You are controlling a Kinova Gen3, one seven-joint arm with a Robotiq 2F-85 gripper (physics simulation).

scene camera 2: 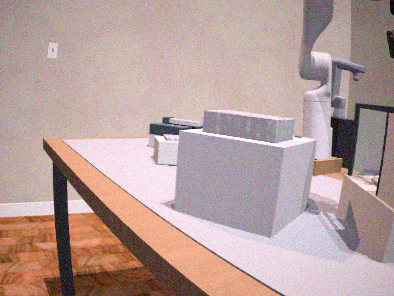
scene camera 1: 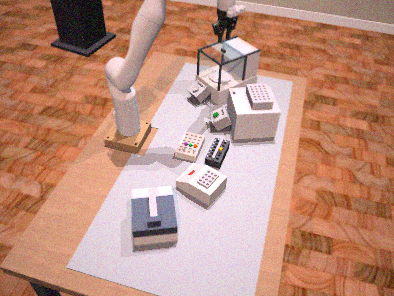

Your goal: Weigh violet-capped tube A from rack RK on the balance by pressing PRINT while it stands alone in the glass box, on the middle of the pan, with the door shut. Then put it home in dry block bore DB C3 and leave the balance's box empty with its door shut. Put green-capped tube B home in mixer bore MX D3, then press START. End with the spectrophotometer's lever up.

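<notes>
Violet-capped tube A (scene camera 1: 186,144) and green-capped tube B (scene camera 1: 190,145) stand side by side in the pale rack (scene camera 1: 182,156). The balance (scene camera 1: 253,64) has a black-framed glass box; its pan (scene camera 1: 219,76) shows no tube. Its door state is hard to tell. My gripper (scene camera 1: 224,38) is partly open and empty, high behind the glass box. The white block unit with a red display (scene camera 1: 187,187) (scene camera 2: 165,151) looks like the dry block. The large white box (scene camera 1: 254,122) (scene camera 2: 227,180) with bores on top looks like the mixer. The blue-lidded unit (scene camera 1: 141,220) (scene camera 2: 172,129) may be the spectrophotometer; its lever position is unclear.
A black rack (scene camera 1: 210,161) with a yellow cap stands beside the pale rack. A green-button box (scene camera 1: 220,119) stands left of the large box; another small box (scene camera 1: 199,91) stands by the balance. The arm's wooden base (scene camera 1: 129,141) (scene camera 2: 327,166) is at the table's left.
</notes>
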